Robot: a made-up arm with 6 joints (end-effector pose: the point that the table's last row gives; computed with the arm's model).
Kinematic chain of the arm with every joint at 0, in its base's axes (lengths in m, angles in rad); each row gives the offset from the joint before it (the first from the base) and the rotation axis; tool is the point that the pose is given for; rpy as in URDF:
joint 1: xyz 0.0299 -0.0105 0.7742 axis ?
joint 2: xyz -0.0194 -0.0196 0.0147 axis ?
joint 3: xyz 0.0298 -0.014 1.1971 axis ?
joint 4: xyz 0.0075 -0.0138 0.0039 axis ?
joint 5: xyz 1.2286 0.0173 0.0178 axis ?
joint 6: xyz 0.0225 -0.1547 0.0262 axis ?
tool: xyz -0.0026 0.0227 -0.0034 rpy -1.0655 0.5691 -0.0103
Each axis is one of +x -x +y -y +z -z.
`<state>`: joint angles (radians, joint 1 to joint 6).
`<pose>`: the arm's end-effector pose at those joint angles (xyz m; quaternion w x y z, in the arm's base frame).
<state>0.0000 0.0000 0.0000 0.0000 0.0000 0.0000</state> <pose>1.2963 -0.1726 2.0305 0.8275 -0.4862 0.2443 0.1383</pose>
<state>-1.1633 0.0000 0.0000 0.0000 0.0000 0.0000</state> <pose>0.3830 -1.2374 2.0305 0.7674 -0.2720 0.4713 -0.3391</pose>
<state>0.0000 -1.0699 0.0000 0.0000 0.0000 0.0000</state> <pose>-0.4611 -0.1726 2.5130 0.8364 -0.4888 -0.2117 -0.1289</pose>
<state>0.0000 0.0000 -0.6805 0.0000 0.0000 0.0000</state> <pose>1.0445 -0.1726 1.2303 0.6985 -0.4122 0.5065 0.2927</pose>
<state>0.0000 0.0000 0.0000 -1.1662 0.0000 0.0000</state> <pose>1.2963 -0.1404 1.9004 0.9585 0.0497 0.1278 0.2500</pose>
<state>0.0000 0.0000 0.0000 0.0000 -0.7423 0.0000</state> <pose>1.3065 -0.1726 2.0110 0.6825 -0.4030 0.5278 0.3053</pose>
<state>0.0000 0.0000 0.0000 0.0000 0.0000 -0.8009</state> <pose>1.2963 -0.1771 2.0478 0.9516 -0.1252 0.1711 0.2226</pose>
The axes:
joint 1: +z
joint 2: +y
joint 3: -y
joint 4: -x
joint 5: -y
joint 6: -x

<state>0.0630 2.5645 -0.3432 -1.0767 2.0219 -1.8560</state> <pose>-0.5296 -0.1727 -0.3949 0.9176 0.0369 0.3470 -0.1902</pose>
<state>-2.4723 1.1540 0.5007 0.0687 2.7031 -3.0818</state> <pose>-1.7079 -1.1213 0.5243 0.8398 -0.3800 -0.3607 0.1420</pose>
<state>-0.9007 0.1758 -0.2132 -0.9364 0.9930 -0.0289</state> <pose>0.7369 -1.1498 1.4410 0.8132 -0.0423 0.1005 -0.5717</pose>
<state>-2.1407 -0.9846 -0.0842 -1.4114 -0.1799 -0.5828</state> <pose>0.0061 0.1651 2.4007 0.8127 -0.1500 -0.3521 -0.4394</pose>
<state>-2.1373 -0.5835 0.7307 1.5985 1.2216 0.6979</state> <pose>0.2739 0.3814 3.0301 0.7191 0.5507 -0.3974 0.1475</pose>
